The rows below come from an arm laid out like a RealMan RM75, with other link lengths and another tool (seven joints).
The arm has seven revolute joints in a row. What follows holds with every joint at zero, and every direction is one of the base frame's. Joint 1 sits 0.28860 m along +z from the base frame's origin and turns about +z. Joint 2 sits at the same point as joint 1 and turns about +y. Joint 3 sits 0.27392 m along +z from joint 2 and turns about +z. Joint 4 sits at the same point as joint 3 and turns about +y. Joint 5 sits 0.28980 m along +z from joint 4 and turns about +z. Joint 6 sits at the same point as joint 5 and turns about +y. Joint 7 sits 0.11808 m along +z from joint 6 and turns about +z. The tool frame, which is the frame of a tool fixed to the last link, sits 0.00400 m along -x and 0.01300 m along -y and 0.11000 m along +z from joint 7; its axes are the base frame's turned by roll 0.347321, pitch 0.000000 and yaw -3.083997 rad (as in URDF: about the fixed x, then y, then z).
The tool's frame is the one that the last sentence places.
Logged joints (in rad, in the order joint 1, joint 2, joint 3, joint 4, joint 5, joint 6, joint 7), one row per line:
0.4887, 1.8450, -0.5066, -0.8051, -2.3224, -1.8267, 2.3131
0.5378, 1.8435, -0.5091, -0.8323, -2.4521, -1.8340, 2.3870
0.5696, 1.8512, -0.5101, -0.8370, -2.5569, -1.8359, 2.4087
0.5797, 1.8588, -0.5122, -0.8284, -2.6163, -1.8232, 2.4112
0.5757, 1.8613, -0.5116, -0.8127, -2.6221, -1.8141, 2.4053
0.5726, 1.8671, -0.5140, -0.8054, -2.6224, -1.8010, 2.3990
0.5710, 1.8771, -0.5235, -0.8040, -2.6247, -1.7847, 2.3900
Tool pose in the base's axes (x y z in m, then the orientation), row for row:
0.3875, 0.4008, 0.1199, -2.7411, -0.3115, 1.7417
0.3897, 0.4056, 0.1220, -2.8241, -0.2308, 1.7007
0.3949, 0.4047, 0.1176, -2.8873, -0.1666, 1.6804
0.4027, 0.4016, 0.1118, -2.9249, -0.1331, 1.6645
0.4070, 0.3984, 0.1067, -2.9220, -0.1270, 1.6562
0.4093, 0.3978, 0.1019, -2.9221, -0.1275, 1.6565
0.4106, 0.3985, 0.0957, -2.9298, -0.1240, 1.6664
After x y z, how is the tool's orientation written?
As angles about the fixed x, y, z axes (roll, pitch, yaw), in radians.
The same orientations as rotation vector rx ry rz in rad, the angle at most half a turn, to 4 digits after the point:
-1.6398, -2.0780, 0.1431
-1.7811, -2.1065, 0.1209
-1.8769, -2.1403, 0.1124
-1.9341, -2.1556, 0.1030
-1.9449, -2.1485, 0.1107
-1.9443, -2.1487, 0.1102
-1.9401, -2.1635, 0.1073

